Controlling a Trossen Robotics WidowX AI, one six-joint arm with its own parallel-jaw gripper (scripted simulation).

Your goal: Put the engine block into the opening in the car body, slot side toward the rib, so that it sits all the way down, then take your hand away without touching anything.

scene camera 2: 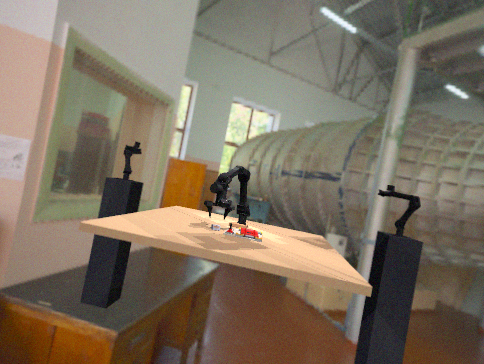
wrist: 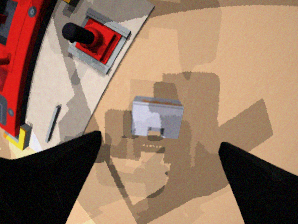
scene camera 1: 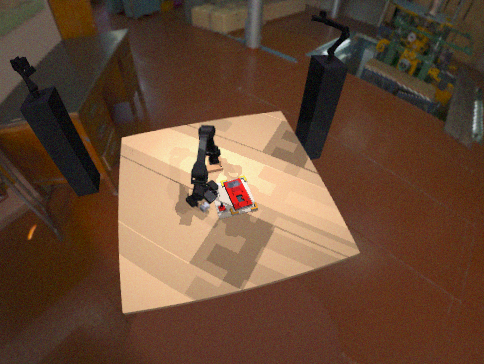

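Observation:
Nothing is held in my gripper point(wrist: 162, 143), which is open. I can also see an engine block point(wrist: 152, 114).

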